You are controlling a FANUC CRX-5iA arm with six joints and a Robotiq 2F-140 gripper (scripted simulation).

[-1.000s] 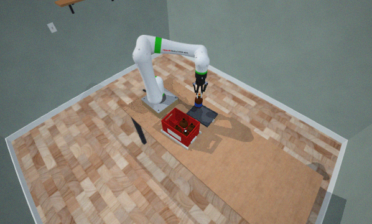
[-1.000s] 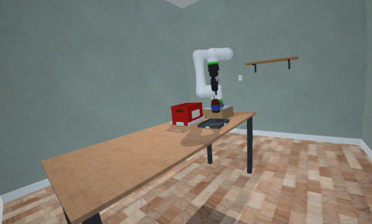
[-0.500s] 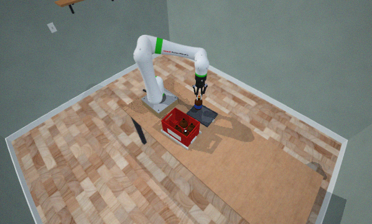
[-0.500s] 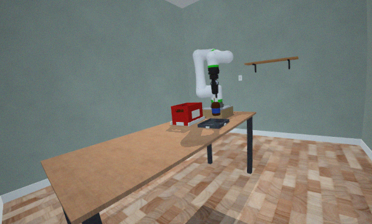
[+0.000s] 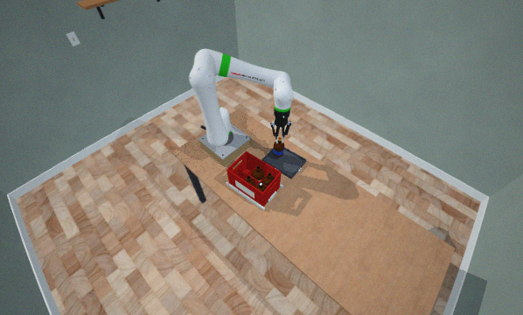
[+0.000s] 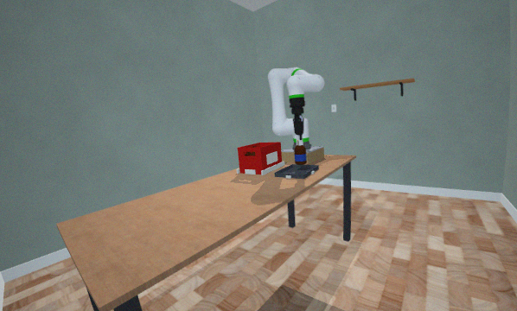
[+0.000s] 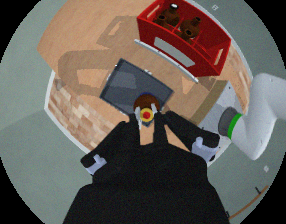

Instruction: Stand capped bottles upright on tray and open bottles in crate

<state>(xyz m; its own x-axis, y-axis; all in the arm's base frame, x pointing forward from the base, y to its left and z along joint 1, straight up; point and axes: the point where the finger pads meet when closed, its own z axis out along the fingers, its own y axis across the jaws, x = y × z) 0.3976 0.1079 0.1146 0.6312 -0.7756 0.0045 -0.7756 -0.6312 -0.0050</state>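
Right now the capped brown bottle is 7 cm below my hand. From my hand the other things lie so: crate: 29 cm to the right, 12 cm below, 2 cm behind; then dark tray: 19 cm below, 5 cm ahead, 1 cm to the right.
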